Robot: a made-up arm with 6 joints.
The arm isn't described. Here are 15 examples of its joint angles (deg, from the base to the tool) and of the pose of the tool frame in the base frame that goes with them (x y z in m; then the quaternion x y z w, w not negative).
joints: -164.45 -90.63 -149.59 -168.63 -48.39 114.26
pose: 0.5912 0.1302 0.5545 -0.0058 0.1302 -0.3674 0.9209
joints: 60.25 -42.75 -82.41 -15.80 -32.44 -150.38
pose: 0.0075 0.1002 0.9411 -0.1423 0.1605 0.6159 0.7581
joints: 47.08 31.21 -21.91 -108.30 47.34 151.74
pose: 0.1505 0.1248 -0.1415 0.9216 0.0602 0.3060 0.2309
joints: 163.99 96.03 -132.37 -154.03 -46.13 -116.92
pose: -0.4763 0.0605 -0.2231 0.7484 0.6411 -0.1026 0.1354
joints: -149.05 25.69 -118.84 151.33 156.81 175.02
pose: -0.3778 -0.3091 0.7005 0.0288 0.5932 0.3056 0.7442
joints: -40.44 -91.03 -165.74 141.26 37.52 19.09
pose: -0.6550 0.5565 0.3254 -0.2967 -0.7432 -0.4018 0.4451
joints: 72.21 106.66 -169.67 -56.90 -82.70 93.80
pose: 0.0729 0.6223 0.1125 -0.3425 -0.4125 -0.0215 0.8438
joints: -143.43 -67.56 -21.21 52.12 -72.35 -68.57
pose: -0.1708 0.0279 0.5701 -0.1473 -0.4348 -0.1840 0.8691
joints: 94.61 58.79 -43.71 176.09 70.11 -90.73
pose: -0.0296 0.2922 -0.2479 -0.8842 -0.0664 0.0387 0.4607
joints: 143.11 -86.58 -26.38 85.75 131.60 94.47
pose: -0.1529 -0.0944 0.5336 0.5093 0.6290 -0.4470 0.3810
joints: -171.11 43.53 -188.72 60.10 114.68 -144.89
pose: -0.4466 -0.2132 0.7741 0.8862 0.1236 -0.0673 0.4413
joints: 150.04 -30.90 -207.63 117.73 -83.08 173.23
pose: 0.3974 -0.0824 0.6438 -0.5149 -0.0801 -0.4249 0.7402
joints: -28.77 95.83 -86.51 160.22 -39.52 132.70
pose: 0.0919 -0.1139 -0.2745 -0.8586 -0.3081 0.3484 0.2157
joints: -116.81 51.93 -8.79 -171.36 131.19 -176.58
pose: -0.0961 -0.1342 -0.1063 0.3540 -0.6235 0.3176 0.6205
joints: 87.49 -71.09 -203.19 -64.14 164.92 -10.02
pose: 0.0971 -0.5543 0.3161 -0.6306 -0.0987 -0.3276 0.6966
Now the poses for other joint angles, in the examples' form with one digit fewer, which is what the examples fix.
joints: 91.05 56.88 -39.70 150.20 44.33 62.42
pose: -0.012 0.192 -0.242 0.446 -0.856 -0.251 0.076
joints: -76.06 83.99 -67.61 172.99 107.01 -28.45
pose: 0.111 -0.369 -0.310 0.257 0.654 -0.528 0.477
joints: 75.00 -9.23 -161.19 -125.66 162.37 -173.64
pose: 0.080 -0.137 0.855 0.457 0.864 -0.138 0.161
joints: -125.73 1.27 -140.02 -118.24 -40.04 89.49
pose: -0.081 -0.360 0.853 0.531 -0.174 0.285 0.779
